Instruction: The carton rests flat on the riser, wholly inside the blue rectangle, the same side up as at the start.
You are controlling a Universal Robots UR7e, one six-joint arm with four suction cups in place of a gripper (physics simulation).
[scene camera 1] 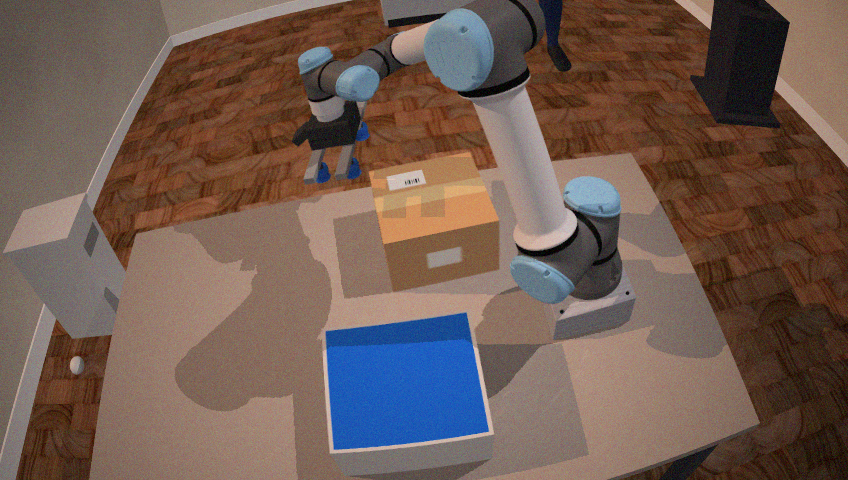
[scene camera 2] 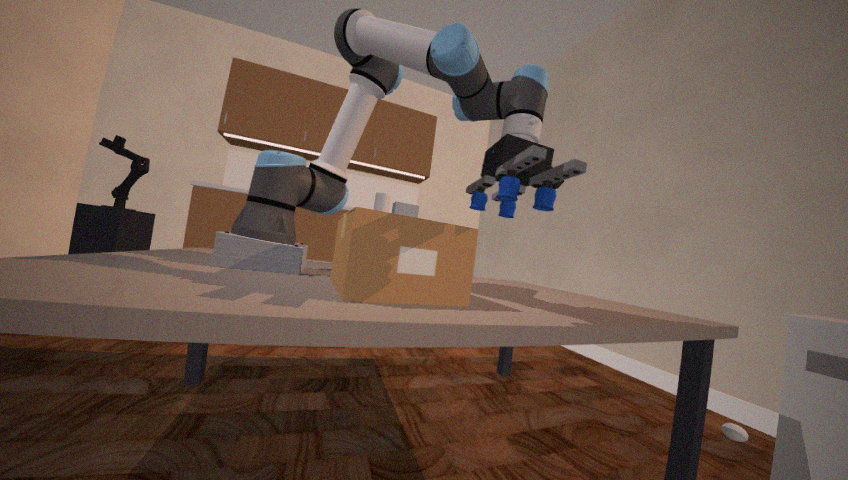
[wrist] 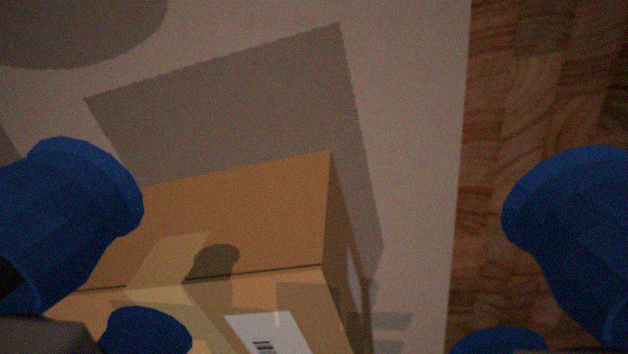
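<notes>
A brown carton (scene camera 1: 440, 228) (scene camera 2: 368, 267) (wrist: 250, 215) lies flat on the table behind the riser, with tape and a barcode label on its top and a pale label on its side. The white riser (scene camera 1: 410, 461) stands nearer in scene camera 1; the blue rectangle (scene camera 1: 407, 389) covers its top inside a thin white rim and bears no carton. The riser does not show in scene camera 2 or the wrist view. My gripper (scene camera 1: 338, 170) (scene camera 2: 509, 199) (wrist: 320, 275) is open, its blue cups pointing down and holding nothing, above and to the carton's left in scene camera 1, apart from it.
The table (scene camera 1: 154, 333) (scene camera 2: 595, 327) bears the arm's base (scene camera 1: 595, 315) (scene camera 2: 258, 252), right of the carton in scene camera 1. A grey-white box (scene camera 1: 71, 273) stands beyond the table's left edge. A dark pedestal (scene camera 1: 743, 65) (scene camera 2: 107, 228) stands on the floor away from the table.
</notes>
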